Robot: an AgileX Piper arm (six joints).
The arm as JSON. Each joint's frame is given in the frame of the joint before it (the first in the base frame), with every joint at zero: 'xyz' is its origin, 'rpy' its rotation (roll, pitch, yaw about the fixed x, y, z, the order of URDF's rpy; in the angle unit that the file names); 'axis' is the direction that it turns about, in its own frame. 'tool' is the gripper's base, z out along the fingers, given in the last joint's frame.
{
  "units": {
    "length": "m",
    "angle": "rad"
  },
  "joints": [
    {
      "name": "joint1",
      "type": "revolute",
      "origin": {
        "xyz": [
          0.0,
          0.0,
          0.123
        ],
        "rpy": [
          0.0,
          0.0,
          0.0
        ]
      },
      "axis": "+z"
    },
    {
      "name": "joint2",
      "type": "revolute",
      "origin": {
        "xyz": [
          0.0,
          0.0,
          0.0
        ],
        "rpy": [
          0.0,
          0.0,
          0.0
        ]
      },
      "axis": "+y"
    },
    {
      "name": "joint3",
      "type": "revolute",
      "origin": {
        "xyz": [
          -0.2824,
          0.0,
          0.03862
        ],
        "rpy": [
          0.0,
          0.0,
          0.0
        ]
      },
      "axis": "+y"
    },
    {
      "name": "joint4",
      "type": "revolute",
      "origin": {
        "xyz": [
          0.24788,
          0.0,
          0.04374
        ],
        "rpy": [
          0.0,
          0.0,
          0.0
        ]
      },
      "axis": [
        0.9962,
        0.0,
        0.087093
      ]
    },
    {
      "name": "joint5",
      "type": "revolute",
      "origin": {
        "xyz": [
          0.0,
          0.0,
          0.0
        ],
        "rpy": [
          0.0,
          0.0,
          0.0
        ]
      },
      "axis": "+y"
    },
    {
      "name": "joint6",
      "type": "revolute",
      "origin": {
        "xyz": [
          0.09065,
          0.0,
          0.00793
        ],
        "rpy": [
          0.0,
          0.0,
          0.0
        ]
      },
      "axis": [
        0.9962,
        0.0,
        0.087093
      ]
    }
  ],
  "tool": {
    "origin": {
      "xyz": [
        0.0,
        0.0,
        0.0
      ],
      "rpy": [
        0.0,
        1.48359,
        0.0
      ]
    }
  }
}
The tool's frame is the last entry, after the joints.
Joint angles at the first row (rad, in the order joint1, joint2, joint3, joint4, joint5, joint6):
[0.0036, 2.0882, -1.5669, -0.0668, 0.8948, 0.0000]
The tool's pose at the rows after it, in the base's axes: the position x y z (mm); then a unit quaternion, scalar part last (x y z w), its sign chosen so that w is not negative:
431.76, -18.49, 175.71, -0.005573, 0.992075, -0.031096, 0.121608
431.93, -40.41, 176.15, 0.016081, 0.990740, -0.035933, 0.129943
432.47, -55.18, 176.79, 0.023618, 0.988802, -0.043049, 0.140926
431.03, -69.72, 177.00, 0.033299, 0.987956, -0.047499, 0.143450
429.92, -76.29, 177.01, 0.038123, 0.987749, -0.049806, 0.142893
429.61, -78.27, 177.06, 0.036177, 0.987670, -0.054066, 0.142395
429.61, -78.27, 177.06, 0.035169, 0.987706, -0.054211, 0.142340
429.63, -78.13, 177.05, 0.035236, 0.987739, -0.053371, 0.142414
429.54, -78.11, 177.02, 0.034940, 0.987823, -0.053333, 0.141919
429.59, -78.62, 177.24, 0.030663, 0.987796, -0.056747, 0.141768
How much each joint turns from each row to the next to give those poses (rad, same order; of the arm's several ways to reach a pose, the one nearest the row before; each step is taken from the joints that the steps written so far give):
[-0.0353, -0.0001, 0.0000, -0.0009, -0.0032, -0.0069]
[-0.0502, 0.0000, 0.0000, -0.0030, -0.0187, -0.0043]
[-0.0326, 0.0000, 0.0000, -0.0088, -0.0245, -0.0116]
[-0.0331, 0.0001, 0.0000, -0.0025, -0.0073, -0.0119]
[-0.0149, 0.0000, 0.0000, -0.0023, 0.0000, -0.0038]
[-0.0032, 0.0000, 0.0000, -0.0094, -0.0002, -0.0018]
[0.0000, 0.0000, 0.0000, 0.0000, 0.0000, -0.0021]
[0.0000, 0.0000, 0.0000, 0.0022, 0.0001, -0.0011]
[0.0000, 0.0000, 0.0000, 0.0001, 0.0009, -0.0007]
[0.0000, -0.0001, -0.0006, -0.0073, 0.0000, -0.0046]

